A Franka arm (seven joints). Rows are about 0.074 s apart.
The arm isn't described. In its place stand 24 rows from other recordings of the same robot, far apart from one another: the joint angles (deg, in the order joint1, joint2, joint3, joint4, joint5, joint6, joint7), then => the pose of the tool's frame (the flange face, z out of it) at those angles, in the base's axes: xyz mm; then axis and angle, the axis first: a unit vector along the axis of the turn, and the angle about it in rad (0 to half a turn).
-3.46, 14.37, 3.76, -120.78, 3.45, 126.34, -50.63 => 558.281, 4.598, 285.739, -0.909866, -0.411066, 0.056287, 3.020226
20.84, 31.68, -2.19, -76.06, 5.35, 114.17, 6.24 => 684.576, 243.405, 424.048, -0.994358, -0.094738, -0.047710, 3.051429
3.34, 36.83, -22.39, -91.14, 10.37, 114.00, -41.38 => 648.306, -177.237, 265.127, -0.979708, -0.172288, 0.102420, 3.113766
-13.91, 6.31, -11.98, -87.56, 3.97, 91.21, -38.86 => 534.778, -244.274, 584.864, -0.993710, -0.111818, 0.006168, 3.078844
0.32, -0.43, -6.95, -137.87, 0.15, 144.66, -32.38 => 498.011, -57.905, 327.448, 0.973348, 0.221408, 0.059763, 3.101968
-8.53, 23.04, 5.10, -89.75, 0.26, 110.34, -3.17 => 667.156, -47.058, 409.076, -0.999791, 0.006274, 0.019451, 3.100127
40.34, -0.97, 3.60, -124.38, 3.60, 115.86, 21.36 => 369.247, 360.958, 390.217, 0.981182, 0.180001, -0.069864, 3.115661
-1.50, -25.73, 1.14, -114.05, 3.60, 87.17, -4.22 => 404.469, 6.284, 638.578, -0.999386, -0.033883, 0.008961, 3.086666
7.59, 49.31, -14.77, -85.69, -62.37, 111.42, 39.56 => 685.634, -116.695, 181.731, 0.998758, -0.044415, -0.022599, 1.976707
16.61, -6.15, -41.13, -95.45, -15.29, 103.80, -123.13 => 484.327, -267.730, 647.826, 0.639703, 0.766092, -0.062311, 2.870096
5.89, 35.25, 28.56, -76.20, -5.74, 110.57, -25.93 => 639.176, 333.147, 409.817, -0.877298, -0.479480, -0.021148, 2.955141
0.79, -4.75, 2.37, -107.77, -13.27, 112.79, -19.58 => 553.983, 16.442, 559.788, 0.970388, 0.231726, 0.068187, 2.895841
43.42, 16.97, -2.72, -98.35, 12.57, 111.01, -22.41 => 469.325, 426.428, 409.665, -0.872442, -0.485982, 0.051640, 2.968055
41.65, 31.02, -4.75, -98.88, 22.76, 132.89, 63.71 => 532.448, 415.766, 277.878, -0.933113, 0.350502, 0.080306, 2.934940
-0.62, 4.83, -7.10, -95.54, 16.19, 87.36, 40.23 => 563.053, -42.760, 533.256, -0.899886, 0.410978, 0.145952, 2.943989
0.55, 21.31, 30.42, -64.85, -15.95, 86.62, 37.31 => 604.123, 239.834, 623.538, 0.995273, -0.084842, 0.047268, 3.093185
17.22, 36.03, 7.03, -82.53, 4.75, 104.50, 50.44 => 631.177, 276.204, 307.002, 0.958908, -0.245972, -0.141398, 3.116214
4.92, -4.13, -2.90, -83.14, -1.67, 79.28, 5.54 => 509.139, 13.137, 701.717, 0.999437, -0.033394, 0.003124, 3.116969
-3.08, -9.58, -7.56, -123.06, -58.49, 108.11, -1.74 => 485.035, -158.340, 496.631, 0.988185, 0.118602, -0.097073, 2.229882
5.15, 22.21, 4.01, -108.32, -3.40, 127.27, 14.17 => 615.846, 95.106, 296.242, 0.999309, -0.027300, -0.025226, 3.111134
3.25, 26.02, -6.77, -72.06, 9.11, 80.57, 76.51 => 656.596, -5.790, 482.089, 0.758821, -0.633118, -0.152813, 3.047552
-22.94, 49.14, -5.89, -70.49, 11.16, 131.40, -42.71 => 692.415, -350.071, 274.639, 0.990258, 0.085516, 0.109892, 3.088259
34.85, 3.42, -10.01, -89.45, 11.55, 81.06, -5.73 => 490.598, 256.527, 586.594, -0.956702, -0.266649, 0.116707, 2.987270
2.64, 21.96, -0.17, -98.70, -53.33, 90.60, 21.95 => 614.540, -58.476, 370.530, 0.987736, -0.030441, -0.153135, 2.158678
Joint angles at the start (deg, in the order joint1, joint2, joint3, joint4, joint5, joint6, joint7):
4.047 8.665 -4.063 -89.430 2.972 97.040 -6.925
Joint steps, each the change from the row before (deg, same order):
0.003 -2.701 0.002 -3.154 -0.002 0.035 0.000
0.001 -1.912 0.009 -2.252 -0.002 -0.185 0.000
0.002 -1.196 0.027 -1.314 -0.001 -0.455 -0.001
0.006 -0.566 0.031 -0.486 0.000 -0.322 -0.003
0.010 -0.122 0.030 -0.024 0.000 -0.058 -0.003
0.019 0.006 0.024 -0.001 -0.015 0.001 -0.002
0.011 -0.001 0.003 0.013 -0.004 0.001 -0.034
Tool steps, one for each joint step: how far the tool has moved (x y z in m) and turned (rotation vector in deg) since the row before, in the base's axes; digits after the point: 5 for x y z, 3 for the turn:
-0.01484 -0.00093 0.00198 0.188 0.425 -0.025
-0.01111 -0.00053 0.00052 0.135 0.530 0.005
-0.00753 -0.00005 0.00045 0.088 0.576 0.046
-0.00358 0.00022 0.00114 0.043 0.243 0.054
-0.00063 0.00036 0.00093 0.010 -0.040 0.046
0.00002 0.00040 -0.00007 -0.014 0.006 0.047
0.00002 0.00013 0.00012 -0.002 -0.017 0.049

